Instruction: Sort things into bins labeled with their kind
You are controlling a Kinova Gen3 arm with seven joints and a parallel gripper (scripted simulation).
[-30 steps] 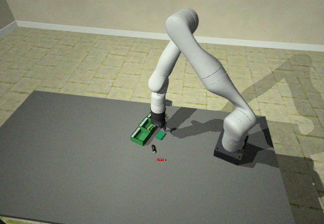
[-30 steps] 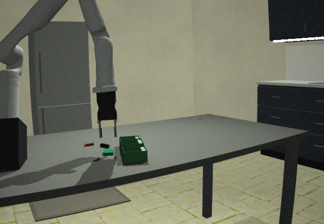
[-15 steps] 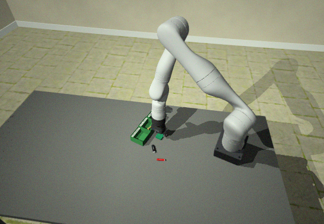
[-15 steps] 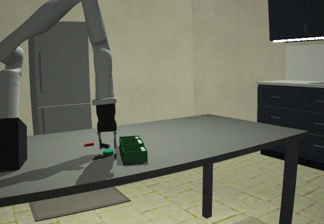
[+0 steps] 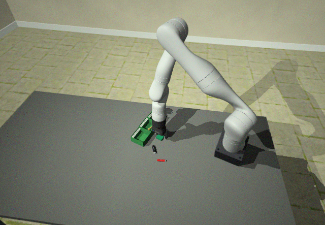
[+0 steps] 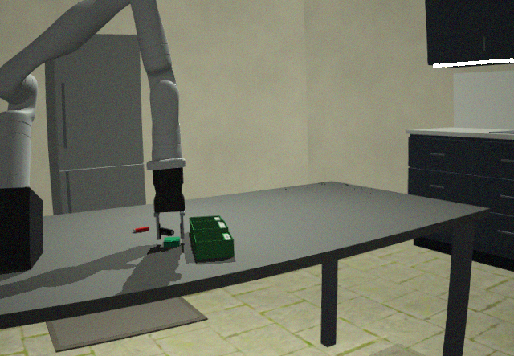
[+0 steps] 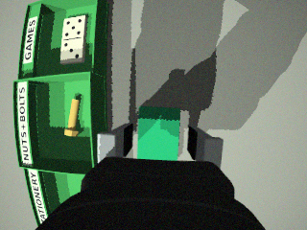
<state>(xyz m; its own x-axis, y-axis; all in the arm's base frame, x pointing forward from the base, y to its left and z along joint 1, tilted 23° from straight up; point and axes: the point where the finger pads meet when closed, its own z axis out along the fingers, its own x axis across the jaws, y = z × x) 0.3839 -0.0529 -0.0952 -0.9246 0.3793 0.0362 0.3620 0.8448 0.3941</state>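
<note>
My gripper is now 30 mm above the green block. Also, from my hand: green three-compartment bin: 90 mm ahead, 40 mm to the right, 10 mm below; then black battery: 20 mm ahead, 100 mm to the left, 20 mm below; then brass bolt: 80 mm ahead, 40 mm to the right, 20 mm below.
</note>
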